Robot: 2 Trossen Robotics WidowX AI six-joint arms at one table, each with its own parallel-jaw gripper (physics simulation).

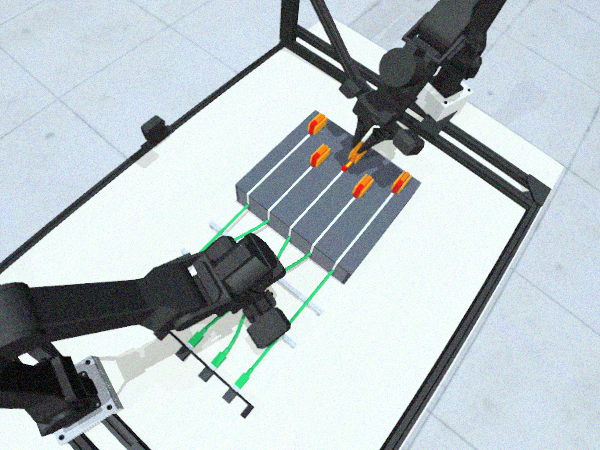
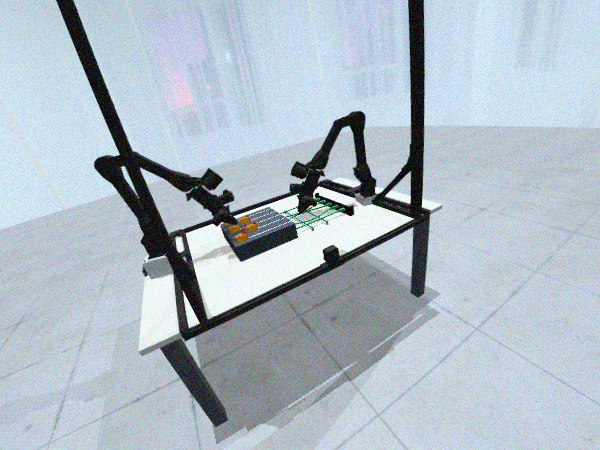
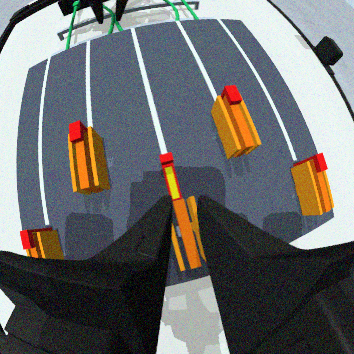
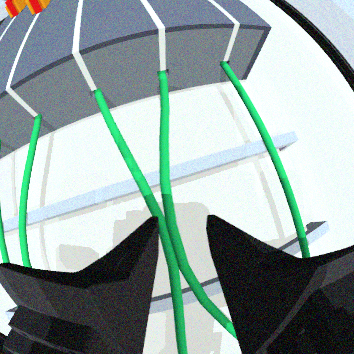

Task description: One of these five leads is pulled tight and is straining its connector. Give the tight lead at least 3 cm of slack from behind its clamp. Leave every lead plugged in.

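Frame: origin at the left arm's base, x ahead, y right, z down, level; millimetres.
Seen in the pictures: left gripper, fingertip midpoint: (image 1: 355, 150) (image 2: 237, 223) (image 3: 184, 203); right gripper, fingertip midpoint: (image 1: 266, 287) (image 2: 299, 212) (image 3: 109, 21) (image 4: 182, 222); left arm's base at its link origin: (image 1: 445, 84) (image 2: 158, 253); right arm's base at its link origin: (image 1: 75, 398) (image 2: 368, 194).
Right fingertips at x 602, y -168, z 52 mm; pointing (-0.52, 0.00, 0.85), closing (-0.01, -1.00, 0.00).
Observation:
Pixels of each thing's middle, then the offset from my right fingertips to it. "pt": a spot on its surface instead.
- middle connector at the middle of its body: (image 3: 184, 230) (image 1: 357, 154) dx -298, dy +123, dz -44 mm
- yellow plug at the middle of its body: (image 3: 170, 177) (image 1: 347, 164) dx -263, dy +112, dz -48 mm
- black clamp rail at a spot on its surface: (image 1: 209, 378) pt dx +162, dy -79, dz +0 mm
A grey block (image 1: 271, 183) (image 2: 267, 243) (image 3: 119, 105) (image 4: 197, 53) carries five white lead tracks and five orange connectors. At the middle connector (image 1: 356, 153) (image 3: 186, 228) the red and yellow plug (image 1: 345, 167) (image 3: 171, 179) sticks out of its housing. My left gripper (image 1: 365, 142) (image 2: 229, 220) (image 3: 184, 203) is shut down narrow and straddles that housing. Five green leads run from the block's front edge. My right gripper (image 1: 267, 328) (image 2: 304, 206) (image 4: 182, 222) is shut part way, and two leads (image 4: 123, 140) (image 4: 164, 140) run loosely through the gap between its fingers.
Two pale blue bars (image 1: 307, 304) (image 4: 225, 154) cross under the leads. A black clamp rail (image 1: 213, 379) lies near the green lead ends (image 1: 241, 380). The other connectors (image 1: 318, 123) (image 1: 320, 155) (image 1: 362, 186) (image 1: 401, 181) sit fully in. Black frame beams edge the table.

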